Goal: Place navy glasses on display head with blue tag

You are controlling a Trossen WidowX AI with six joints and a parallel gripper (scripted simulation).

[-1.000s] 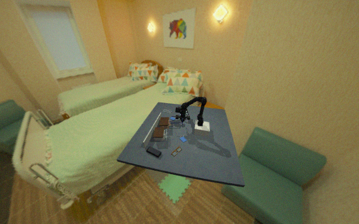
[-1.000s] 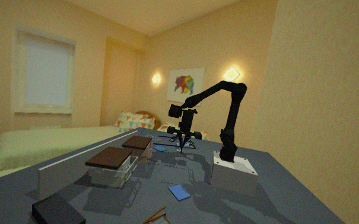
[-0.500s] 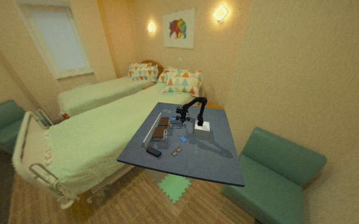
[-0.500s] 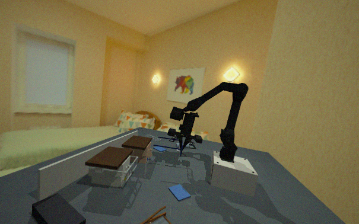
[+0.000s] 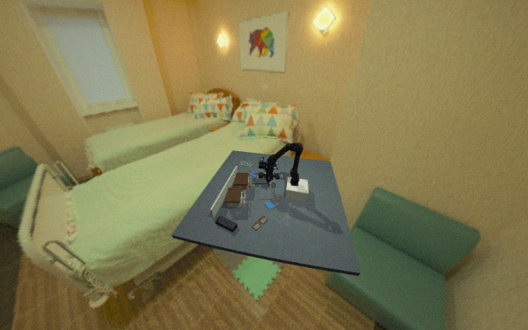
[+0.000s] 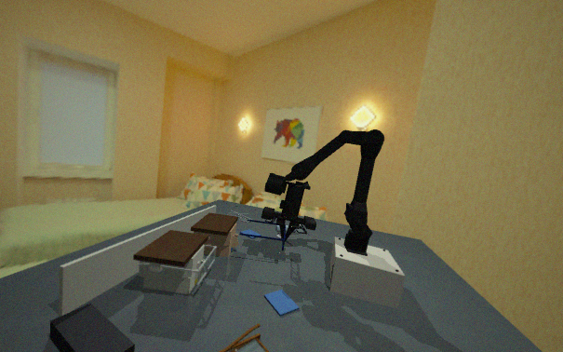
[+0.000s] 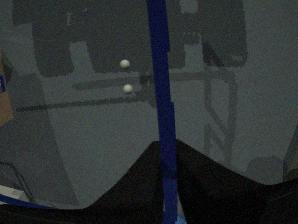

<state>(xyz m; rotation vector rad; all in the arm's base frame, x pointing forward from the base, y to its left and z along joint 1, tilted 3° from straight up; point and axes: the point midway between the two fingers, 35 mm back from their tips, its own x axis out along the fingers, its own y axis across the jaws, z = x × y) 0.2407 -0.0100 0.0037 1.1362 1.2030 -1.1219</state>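
The display head lies 230 mm ahead of my gripper tip, 20 mm to the right of it and 30 mm below it. Also, from my gripper tip: dark case (290 mm ahead, 430 mm to the left, 70 mm below); then pale head (250 mm ahead, 200 mm to the left, 30 mm below); then upright panel (380 mm ahead, 80 mm to the left, 30 mm below).
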